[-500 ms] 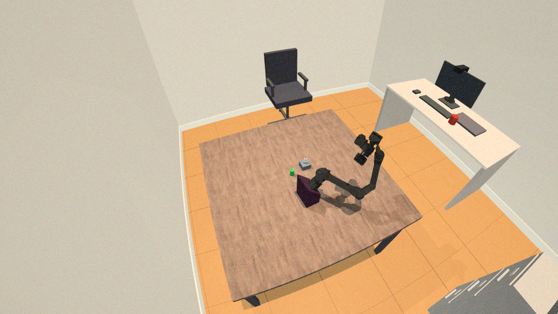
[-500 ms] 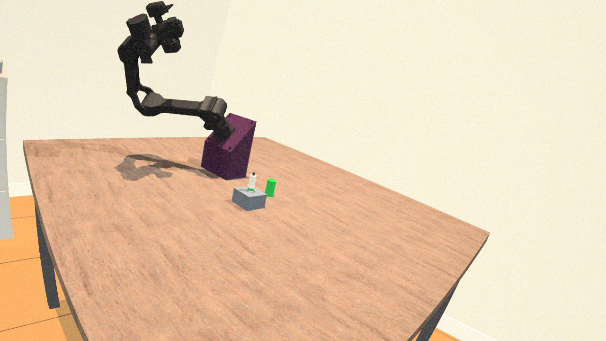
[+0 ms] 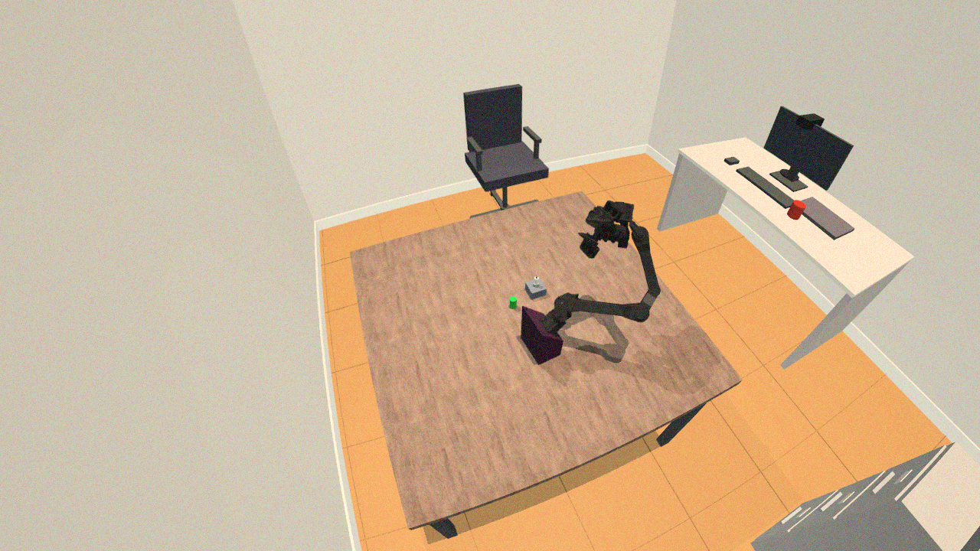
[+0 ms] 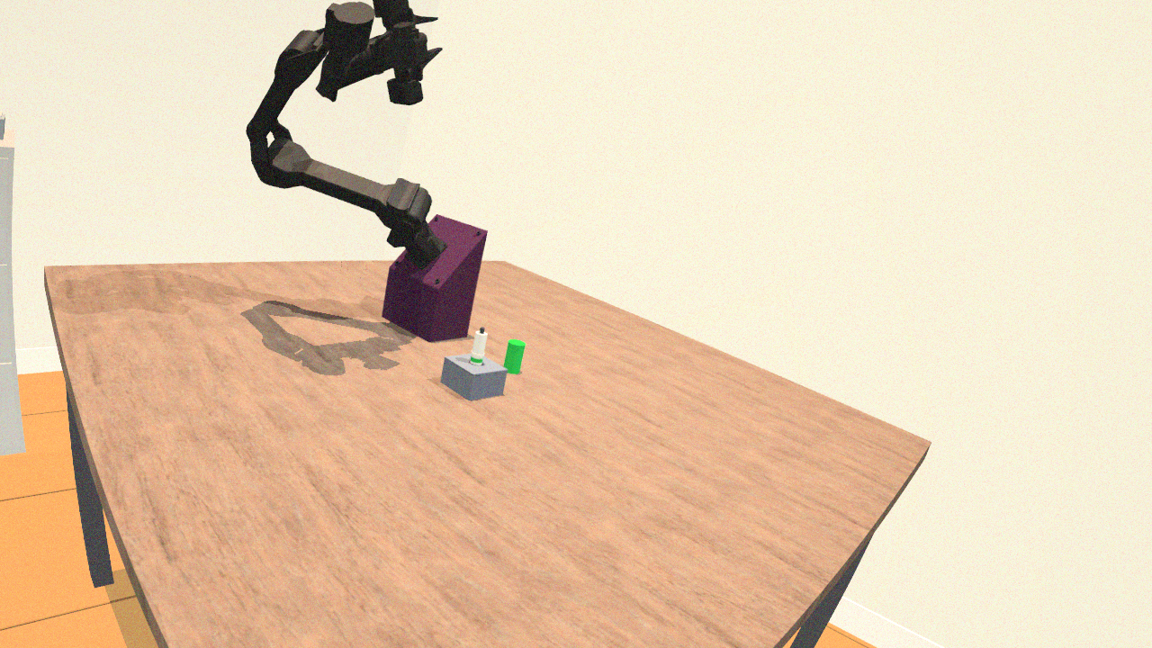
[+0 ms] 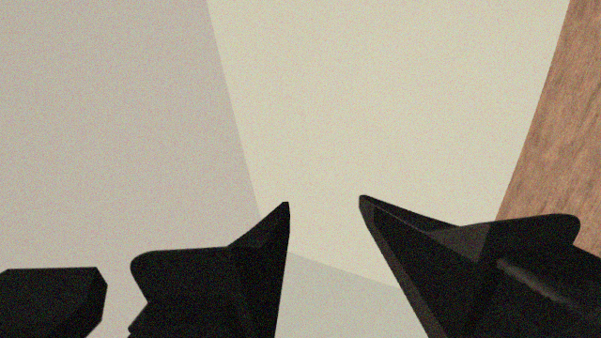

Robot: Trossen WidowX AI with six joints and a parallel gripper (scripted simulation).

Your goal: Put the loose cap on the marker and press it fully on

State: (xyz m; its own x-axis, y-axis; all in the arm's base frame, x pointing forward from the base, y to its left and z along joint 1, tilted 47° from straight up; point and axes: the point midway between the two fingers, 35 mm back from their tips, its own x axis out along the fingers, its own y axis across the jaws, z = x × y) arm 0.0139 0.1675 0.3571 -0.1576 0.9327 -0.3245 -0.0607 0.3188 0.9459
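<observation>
My gripper tip is now 18 cm short of the green cap, 15 cm to the right of it and 49 cm above it. The rest, counted from my gripper tip: marker (22 cm ahead, 4 cm to the left, 44 cm below); grey holder block (22 cm ahead, 4 cm to the left, 50 cm below).
</observation>
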